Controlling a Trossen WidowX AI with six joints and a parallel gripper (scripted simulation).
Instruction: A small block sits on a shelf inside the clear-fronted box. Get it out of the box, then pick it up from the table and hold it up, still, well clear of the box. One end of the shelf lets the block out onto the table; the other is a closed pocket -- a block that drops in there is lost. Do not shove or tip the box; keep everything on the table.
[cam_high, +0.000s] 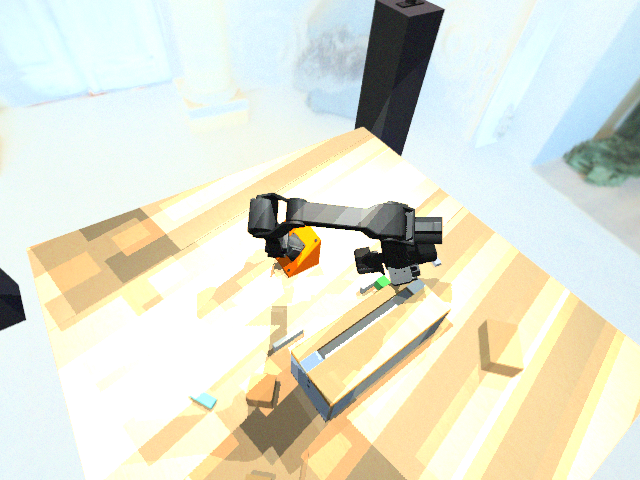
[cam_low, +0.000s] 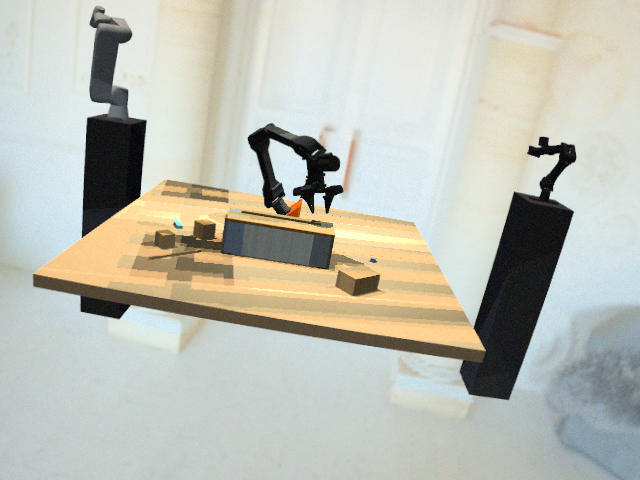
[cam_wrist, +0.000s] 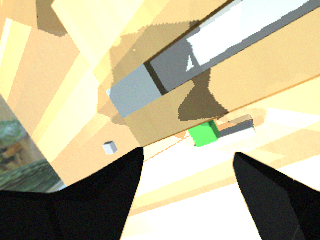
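My gripper tip is 40 mm past the small green block, 30 mm to the right of it and 140 mm above it. From my gripper tip the other things lie so: cyan piece 30 mm behind, 530 mm to the right, 150 mm below; box 50 mm ahead, 140 mm to the right, 90 mm below; small grey bit 20 mm behind, 230 mm to the left, 150 mm below.
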